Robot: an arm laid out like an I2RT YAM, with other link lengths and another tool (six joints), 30 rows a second.
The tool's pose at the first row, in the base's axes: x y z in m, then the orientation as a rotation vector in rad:
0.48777, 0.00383, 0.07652, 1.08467, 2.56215, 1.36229
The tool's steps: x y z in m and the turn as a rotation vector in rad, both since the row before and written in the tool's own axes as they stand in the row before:
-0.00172, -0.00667, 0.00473, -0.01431, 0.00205, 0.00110
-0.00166, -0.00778, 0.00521, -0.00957, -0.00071, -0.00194
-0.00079, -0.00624, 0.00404, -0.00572, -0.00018, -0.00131
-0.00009, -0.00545, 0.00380, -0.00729, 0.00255, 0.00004
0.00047, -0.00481, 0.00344, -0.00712, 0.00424, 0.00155
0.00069, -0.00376, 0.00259, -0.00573, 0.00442, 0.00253
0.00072, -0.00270, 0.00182, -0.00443, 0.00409, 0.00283
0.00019, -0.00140, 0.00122, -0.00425, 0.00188, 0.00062
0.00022, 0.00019, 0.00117, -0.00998, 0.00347, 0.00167
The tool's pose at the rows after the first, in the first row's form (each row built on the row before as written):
0.48696, 0.00371, 0.06820, 1.08321, 2.54956, 1.38052
0.48572, 0.00368, 0.05877, 1.07926, 2.54015, 1.39017
0.48432, 0.00393, 0.05143, 1.07658, 2.53471, 1.39609
0.48277, 0.00473, 0.04502, 1.07439, 2.52935, 1.40651
0.48104, 0.00586, 0.03946, 1.07363, 2.52500, 1.41859
0.47941, 0.00690, 0.03527, 1.07438, 2.52192, 1.42953
0.47806, 0.00777, 0.03235, 1.07589, 2.51981, 1.43880
0.47760, 0.00833, 0.03063, 1.07528, 2.51675, 1.44534
0.47796, 0.00939, 0.03018, 1.07454, 2.50883, 1.45986

